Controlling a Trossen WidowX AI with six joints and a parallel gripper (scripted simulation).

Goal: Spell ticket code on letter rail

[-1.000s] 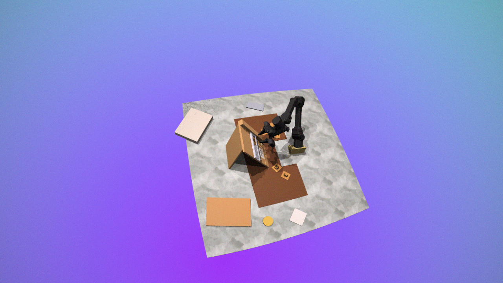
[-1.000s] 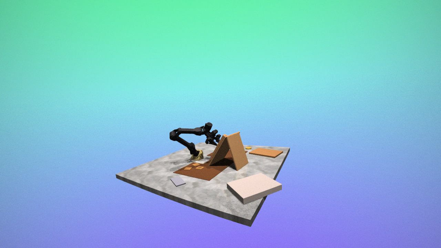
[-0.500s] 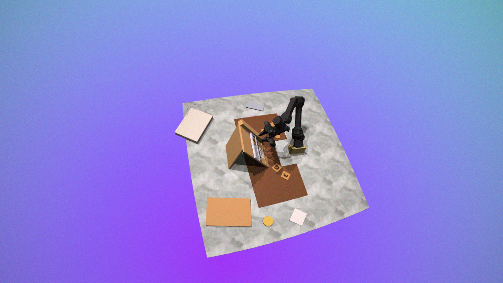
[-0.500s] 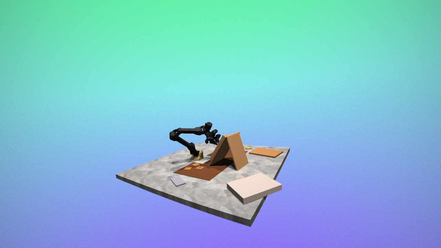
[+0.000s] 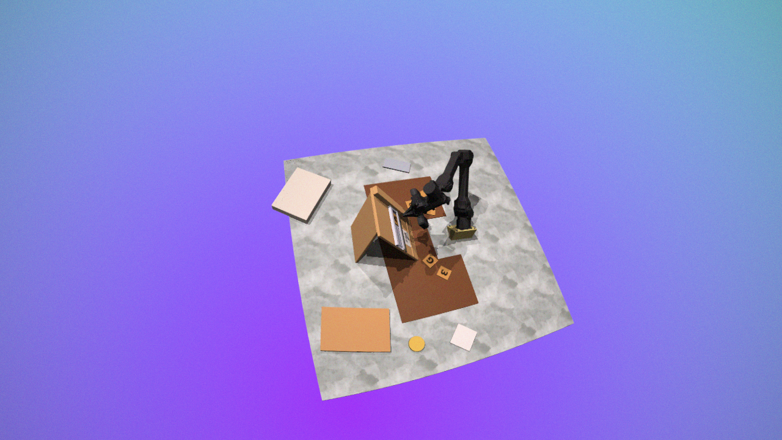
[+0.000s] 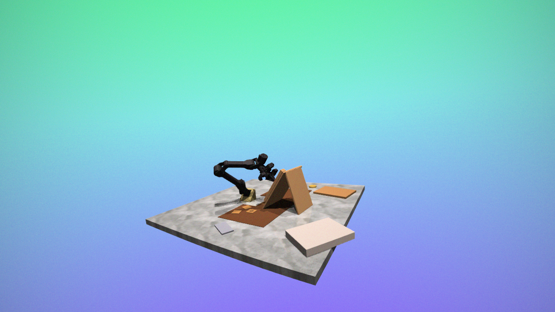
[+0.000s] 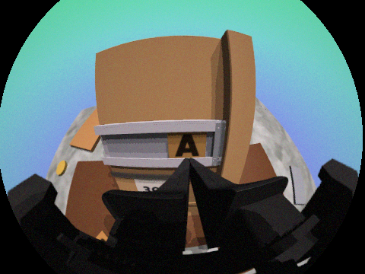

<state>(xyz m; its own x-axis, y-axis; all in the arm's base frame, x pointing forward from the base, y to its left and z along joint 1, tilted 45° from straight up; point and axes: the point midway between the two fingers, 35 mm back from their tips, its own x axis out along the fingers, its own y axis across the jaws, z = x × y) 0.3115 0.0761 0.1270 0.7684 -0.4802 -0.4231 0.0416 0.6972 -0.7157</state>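
Now: gripper tip 10 cm above the white ticket, 6 cm to the right of it and 2 cm past it. From my gripper tip the other things lie so: grey card 44 cm to the right, 18 cm below, 10 cm behind; then orange panel 44 cm to the left, 29 cm ahead, 18 cm below; then brown mat 18 cm below, 13 cm behind, 5 cm to the left.
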